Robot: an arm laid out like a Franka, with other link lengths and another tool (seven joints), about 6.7 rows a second.
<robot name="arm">
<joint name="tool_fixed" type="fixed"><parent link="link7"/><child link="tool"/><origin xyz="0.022 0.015 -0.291" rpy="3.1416 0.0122 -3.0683"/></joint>
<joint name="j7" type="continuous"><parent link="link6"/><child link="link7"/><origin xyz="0.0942 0 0"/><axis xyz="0 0 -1"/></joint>
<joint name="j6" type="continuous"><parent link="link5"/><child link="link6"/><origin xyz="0 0 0"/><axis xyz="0 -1 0"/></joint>
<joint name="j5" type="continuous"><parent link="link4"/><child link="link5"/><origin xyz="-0.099 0 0.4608"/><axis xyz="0 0 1"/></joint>
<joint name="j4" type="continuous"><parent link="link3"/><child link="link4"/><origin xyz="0.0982 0 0"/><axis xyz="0 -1 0"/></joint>
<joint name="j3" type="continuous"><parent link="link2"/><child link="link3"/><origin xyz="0 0 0.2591"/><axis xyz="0 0 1"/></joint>
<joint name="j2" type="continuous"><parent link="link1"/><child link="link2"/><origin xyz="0 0 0"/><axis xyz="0 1 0"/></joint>
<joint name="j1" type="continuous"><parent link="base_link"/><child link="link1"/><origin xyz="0 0 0.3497"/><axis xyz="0 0 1"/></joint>
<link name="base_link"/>
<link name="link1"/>
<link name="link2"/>
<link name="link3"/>
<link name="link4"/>
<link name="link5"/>
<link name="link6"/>
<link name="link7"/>
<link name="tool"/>
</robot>
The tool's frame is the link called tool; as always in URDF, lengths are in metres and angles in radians. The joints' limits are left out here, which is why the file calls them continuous.
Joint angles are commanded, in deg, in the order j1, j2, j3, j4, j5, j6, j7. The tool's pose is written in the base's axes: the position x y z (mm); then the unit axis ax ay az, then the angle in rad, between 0 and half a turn. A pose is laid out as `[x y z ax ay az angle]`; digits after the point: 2 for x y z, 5 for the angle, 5 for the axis.
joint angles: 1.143 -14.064 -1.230 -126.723 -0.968 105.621 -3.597
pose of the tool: [574.27 12.23 235.62 0.07046 -0.99751 0.00074 3.03044]
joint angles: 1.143 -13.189 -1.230 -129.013 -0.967 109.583 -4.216
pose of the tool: [577.02 12.73 210.79 0.07627 -0.99709 0.00084 3.04431]
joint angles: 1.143 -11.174 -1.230 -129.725 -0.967 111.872 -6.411
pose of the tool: [577.86 13.56 187.12 0.09558 -0.99542 -0.00046 3.03661]
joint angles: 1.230 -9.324 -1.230 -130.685 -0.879 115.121 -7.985
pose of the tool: [581.38 15.42 164.17 0.10994 -0.99394 -0.00144 3.04434]
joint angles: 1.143 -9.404 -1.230 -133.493 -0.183 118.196 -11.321
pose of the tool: [573.99 18.39 144.03 0.13524 -0.99078 -0.00818 3.05185]
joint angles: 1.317 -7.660 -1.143 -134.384 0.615 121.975 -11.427
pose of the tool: [579.69 23.53 124.26 0.13448 -0.99084 -0.01210 3.07306]
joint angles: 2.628 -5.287 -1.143 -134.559 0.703 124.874 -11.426
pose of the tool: [582.84 36.82 103.13 0.14507 -0.98936 -0.01138 3.07890]
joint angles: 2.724 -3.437 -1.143 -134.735 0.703 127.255 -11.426
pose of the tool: [585.36 37.56 86.46 0.14569 -0.98927 -0.01051 3.08492]
